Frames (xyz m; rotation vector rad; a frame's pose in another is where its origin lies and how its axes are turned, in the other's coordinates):
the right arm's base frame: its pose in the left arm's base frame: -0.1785 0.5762 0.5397 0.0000 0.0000 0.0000
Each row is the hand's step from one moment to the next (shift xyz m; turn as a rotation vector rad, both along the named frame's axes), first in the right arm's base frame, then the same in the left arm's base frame.
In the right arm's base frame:
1: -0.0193 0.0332 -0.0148 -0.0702 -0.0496 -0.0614
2: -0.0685 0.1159 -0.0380 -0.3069 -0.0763 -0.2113
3: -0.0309 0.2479 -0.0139 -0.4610 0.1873 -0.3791
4: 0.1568 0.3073 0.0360 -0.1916 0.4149 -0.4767
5: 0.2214 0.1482 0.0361 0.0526 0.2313 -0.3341
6: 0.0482 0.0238 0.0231 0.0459 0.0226 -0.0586
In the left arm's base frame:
1: -0.0193 0.0332 -0.0148 -0.0702 -0.0496 -0.0614
2: -0.0685 0.1159 -0.0380 -0.3069 -0.0763 -0.2113
3: -0.0309 0.2479 -0.0139 -0.4610 0.1873 -0.3791
4: 0.1568 0.3073 0.0360 -0.1916 0.4149 -0.4767
5: 0.2214 0.1482 0.0361 0.0526 0.2313 -0.3341
6: 0.0482 0.0238 0.0231 0.0459 0.0226 -0.0586

